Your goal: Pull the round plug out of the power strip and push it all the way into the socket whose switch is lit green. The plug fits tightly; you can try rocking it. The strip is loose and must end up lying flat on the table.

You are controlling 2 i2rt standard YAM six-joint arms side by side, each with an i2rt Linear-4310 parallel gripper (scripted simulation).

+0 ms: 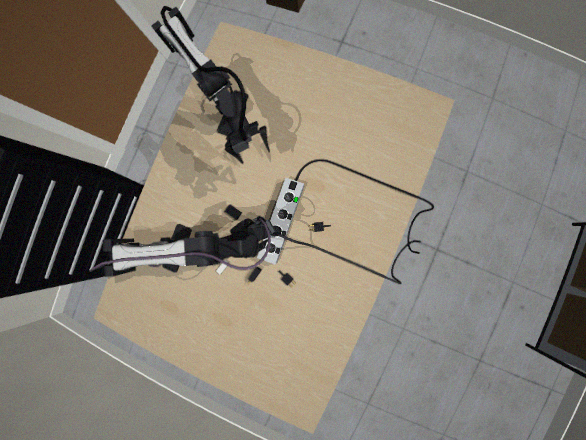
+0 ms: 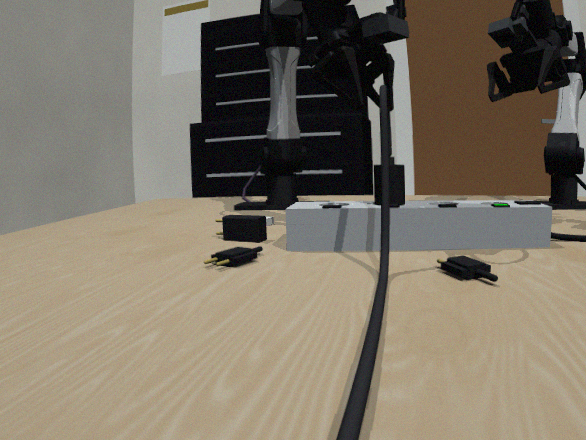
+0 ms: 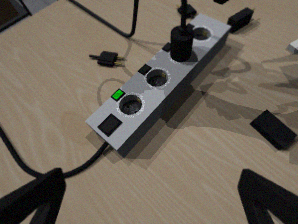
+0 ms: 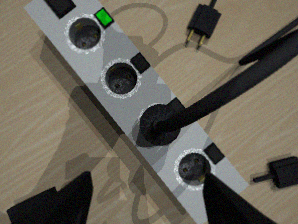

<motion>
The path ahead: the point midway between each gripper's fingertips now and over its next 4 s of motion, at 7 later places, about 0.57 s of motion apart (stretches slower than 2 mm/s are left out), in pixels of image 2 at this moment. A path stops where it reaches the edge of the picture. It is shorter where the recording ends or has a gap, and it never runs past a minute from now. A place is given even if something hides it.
The left gripper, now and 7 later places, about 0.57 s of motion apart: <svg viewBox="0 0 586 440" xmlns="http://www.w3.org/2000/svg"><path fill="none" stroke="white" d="M514 94L502 143L502 198L490 207L476 216L470 219L467 218L465 218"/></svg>
The right gripper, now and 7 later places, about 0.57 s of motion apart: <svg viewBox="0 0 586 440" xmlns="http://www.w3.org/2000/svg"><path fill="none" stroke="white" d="M375 110L369 149L369 153L375 162L386 171L397 181L399 184L395 183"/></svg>
</motion>
